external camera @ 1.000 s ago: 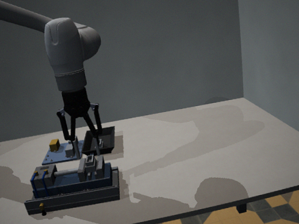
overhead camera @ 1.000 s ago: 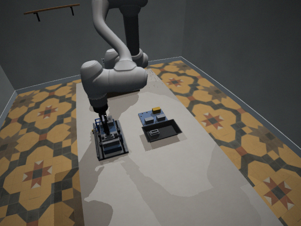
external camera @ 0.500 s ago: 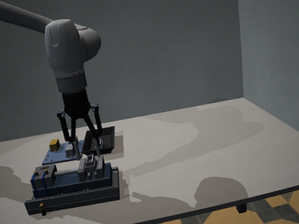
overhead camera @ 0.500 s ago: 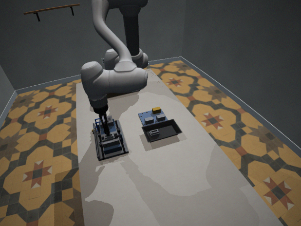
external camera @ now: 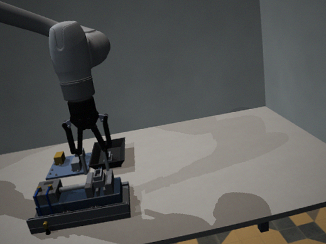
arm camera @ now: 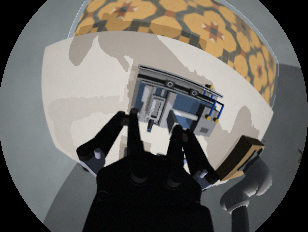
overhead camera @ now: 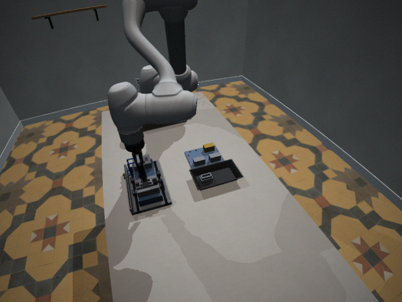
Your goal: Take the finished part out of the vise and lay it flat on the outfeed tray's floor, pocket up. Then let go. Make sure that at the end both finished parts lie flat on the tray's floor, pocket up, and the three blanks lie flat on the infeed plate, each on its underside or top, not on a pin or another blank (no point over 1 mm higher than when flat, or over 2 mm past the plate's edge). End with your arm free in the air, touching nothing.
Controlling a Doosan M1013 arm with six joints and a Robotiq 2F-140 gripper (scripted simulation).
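Now: the blue vise body 7 cm behind my hand, 1 cm to the right of it and 11 cm below it. Also, from my hand: yellow block 28 cm behind, 35 cm to the left, 13 cm below; blue-hosed cylinder 16 cm behind, 3 cm to the right, 7 cm below; blue plate 22 cm behind, 31 cm to the left, 15 cm below.
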